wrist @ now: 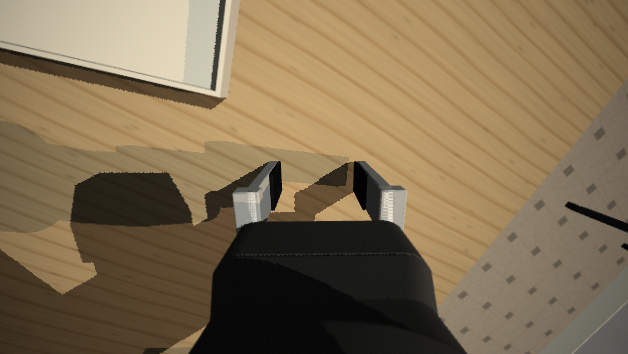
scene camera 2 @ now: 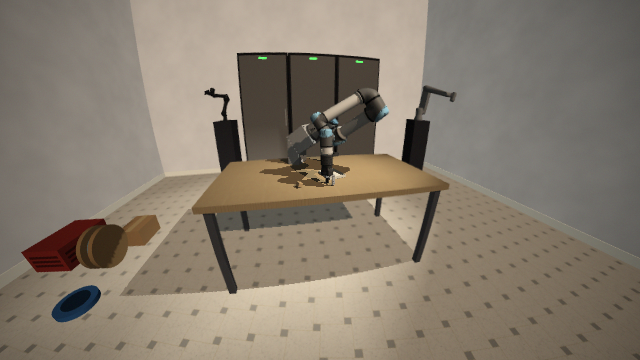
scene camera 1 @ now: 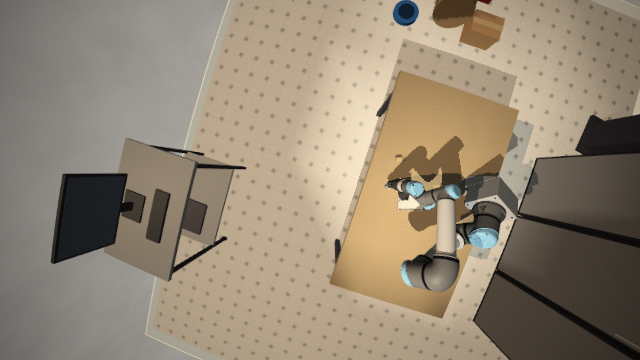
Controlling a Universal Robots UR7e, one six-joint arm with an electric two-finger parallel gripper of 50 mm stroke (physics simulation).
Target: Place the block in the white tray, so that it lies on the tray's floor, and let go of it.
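Where they show: gripper, between the fingertips: [wrist: 317, 176] [scene camera 2: 330, 183] [scene camera 1: 389, 186]; arm's base, origin of its link: [scene camera 2: 311, 133] [scene camera 1: 488, 210].
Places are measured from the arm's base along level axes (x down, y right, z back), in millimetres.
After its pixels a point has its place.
The small tan block [scene camera 1: 398, 157] {x 231, y 99, z -537 mm} [scene camera 2: 298, 185] {x 245, y 99, z -549 mm} sits on the wooden table, apart from the gripper and outside the tray; it does not show in the wrist view. The white tray [scene camera 1: 408, 204] {x 262, y -161, z -316 mm} [scene camera 2: 341, 175] {x 248, y -196, z -383 mm} [wrist: 227, 45] {x 248, y -134, z -412 mm} lies on the table, partly hidden by the arm in the first scene view and at the upper left in the wrist view. My gripper [scene camera 1: 388, 186] {x 261, y -103, z -499 mm} [scene camera 2: 330, 182] {x 261, y -103, z -499 mm} [wrist: 317, 176] {x 261, y -103, z -499 mm} is open and empty, pointing down low over the table beside the tray. The tray floor that shows in the wrist view holds no block.
The wooden table [scene camera 1: 380, 250] {x 265, y -549, z -342 mm} [scene camera 2: 240, 190] {x 265, y 462, z -559 mm} carries the arm's shadows. Dark cabinets [scene camera 1: 575, 200] [scene camera 2: 312, 100] stand behind the arm's base. On the floor off one table end are a blue round container [scene camera 1: 405, 12] [scene camera 2: 76, 303] and a cardboard box [scene camera 1: 482, 30] [scene camera 2: 142, 230].
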